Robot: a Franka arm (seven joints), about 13 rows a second.
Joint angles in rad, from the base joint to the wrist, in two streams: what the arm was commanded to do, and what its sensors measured. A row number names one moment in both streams.
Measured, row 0: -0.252, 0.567, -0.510, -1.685, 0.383, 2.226, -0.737
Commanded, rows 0 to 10: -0.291, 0.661, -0.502, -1.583, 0.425, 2.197, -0.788; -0.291, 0.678, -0.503, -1.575, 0.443, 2.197, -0.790; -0.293, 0.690, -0.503, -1.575, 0.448, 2.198, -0.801; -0.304, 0.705, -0.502, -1.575, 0.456, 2.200, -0.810; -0.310, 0.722, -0.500, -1.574, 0.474, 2.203, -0.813; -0.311, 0.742, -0.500, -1.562, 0.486, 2.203, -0.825; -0.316, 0.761, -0.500, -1.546, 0.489, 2.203, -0.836; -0.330, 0.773, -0.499, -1.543, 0.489, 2.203, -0.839; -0.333, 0.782, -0.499, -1.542, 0.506, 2.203, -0.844; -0.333, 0.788, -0.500, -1.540, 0.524, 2.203, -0.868; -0.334, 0.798, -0.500, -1.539, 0.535, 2.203, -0.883
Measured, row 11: -0.312, 0.770, -0.508, -1.584, 0.498, 2.226, -0.839
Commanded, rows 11 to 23: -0.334, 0.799, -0.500, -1.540, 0.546, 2.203, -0.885; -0.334, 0.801, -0.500, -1.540, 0.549, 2.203, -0.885; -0.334, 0.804, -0.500, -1.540, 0.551, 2.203, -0.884; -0.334, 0.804, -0.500, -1.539, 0.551, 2.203, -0.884; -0.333, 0.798, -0.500, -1.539, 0.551, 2.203, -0.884; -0.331, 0.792, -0.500, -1.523, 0.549, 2.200, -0.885; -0.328, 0.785, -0.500, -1.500, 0.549, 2.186, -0.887; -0.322, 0.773, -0.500, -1.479, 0.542, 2.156, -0.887; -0.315, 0.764, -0.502, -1.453, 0.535, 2.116, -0.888; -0.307, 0.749, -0.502, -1.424, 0.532, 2.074, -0.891; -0.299, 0.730, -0.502, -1.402, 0.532, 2.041, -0.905; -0.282, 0.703, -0.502, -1.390, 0.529, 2.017, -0.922; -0.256, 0.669, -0.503, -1.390, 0.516, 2.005, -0.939
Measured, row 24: -0.287, 0.736, -0.502, -1.393, 0.526, 2.052, -0.899
